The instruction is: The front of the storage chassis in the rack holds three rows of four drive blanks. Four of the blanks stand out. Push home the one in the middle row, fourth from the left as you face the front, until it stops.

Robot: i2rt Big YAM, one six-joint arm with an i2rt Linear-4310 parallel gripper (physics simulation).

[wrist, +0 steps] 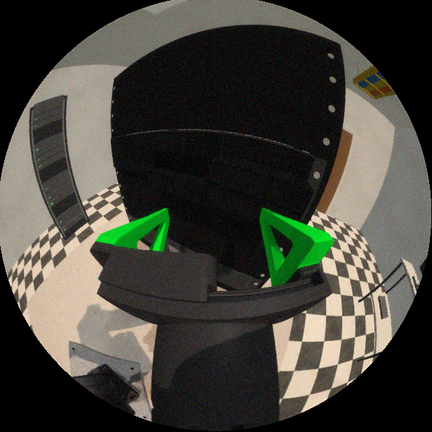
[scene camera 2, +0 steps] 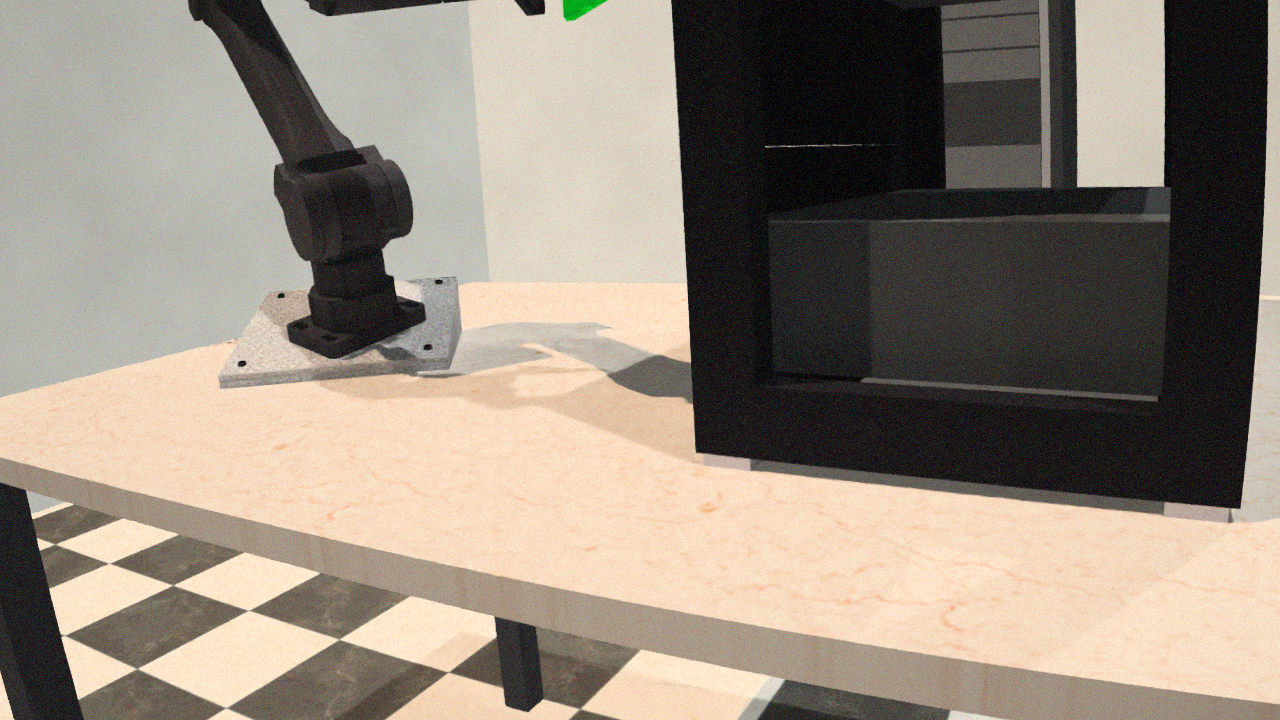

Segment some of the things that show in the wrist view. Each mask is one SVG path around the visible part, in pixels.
The gripper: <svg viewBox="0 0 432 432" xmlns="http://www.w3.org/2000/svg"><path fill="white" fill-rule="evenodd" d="M101 233L90 247L90 253L103 267L97 278L101 281L97 295L100 295L100 297L119 309L157 325L151 368L151 405L154 410L154 418L160 424L192 430L197 430L200 426L231 426L232 430L273 423L278 417L279 389L276 346L272 324L296 316L332 294L328 280L319 264L320 260L334 243L330 234L279 215L266 208L261 208L259 224L269 266L271 286L247 290L217 291L217 261L215 257L205 253L163 251L170 220L167 208ZM269 224L292 241L292 248L285 258L276 243ZM159 224L149 250L137 249L137 241Z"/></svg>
A black rack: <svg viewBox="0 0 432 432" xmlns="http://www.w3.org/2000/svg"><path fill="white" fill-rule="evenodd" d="M269 224L276 243L285 258L292 248L292 241ZM159 224L140 238L140 241L149 246L149 248L154 241ZM276 25L230 25L205 29L201 32L182 36L152 50L133 62L114 78L112 86L112 138L110 138L112 160L129 222L167 208L170 220L163 251L212 255L217 261L217 286L225 290L261 288L270 278L262 231L259 224L261 208L266 208L284 217L308 224L330 177L342 133L345 105L345 76L340 44L311 32Z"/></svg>
